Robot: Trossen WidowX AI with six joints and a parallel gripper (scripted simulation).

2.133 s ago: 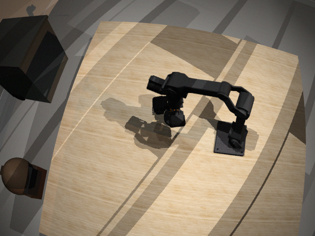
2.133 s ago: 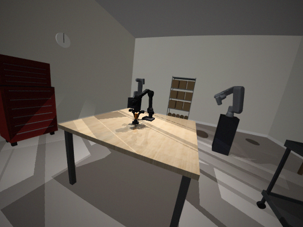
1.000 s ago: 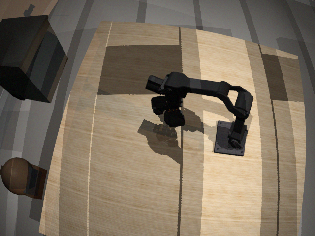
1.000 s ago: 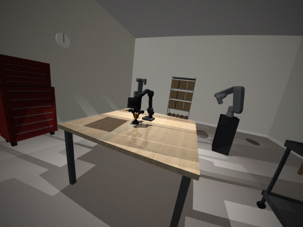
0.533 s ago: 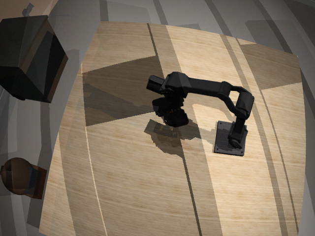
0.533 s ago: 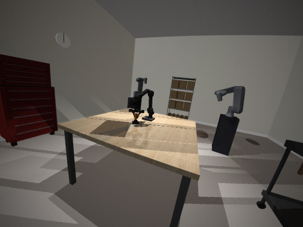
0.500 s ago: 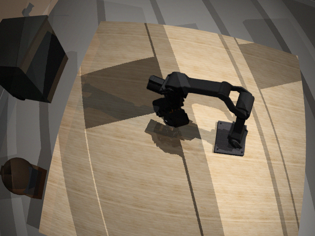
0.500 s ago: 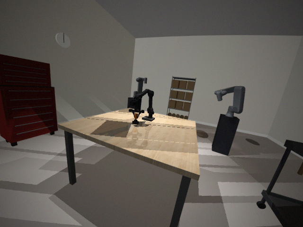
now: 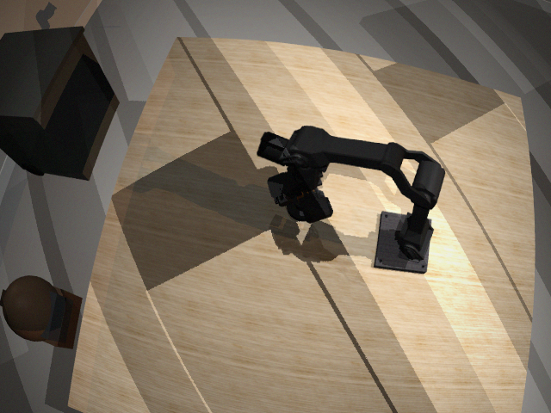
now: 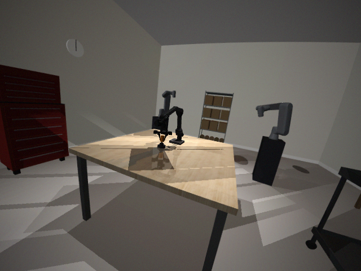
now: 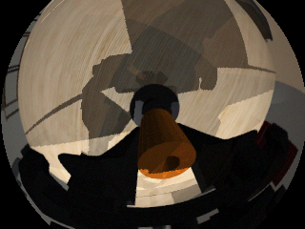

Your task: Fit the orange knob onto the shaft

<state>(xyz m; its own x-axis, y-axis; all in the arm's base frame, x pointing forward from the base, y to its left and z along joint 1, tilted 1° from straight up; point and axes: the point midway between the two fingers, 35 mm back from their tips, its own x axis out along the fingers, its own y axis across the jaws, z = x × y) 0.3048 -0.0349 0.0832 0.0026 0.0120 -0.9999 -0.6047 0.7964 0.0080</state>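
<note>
The orange knob is 20 mm above my gripper tip. Also, from my gripper tip: dark round pedestal 40 mm below.
</note>
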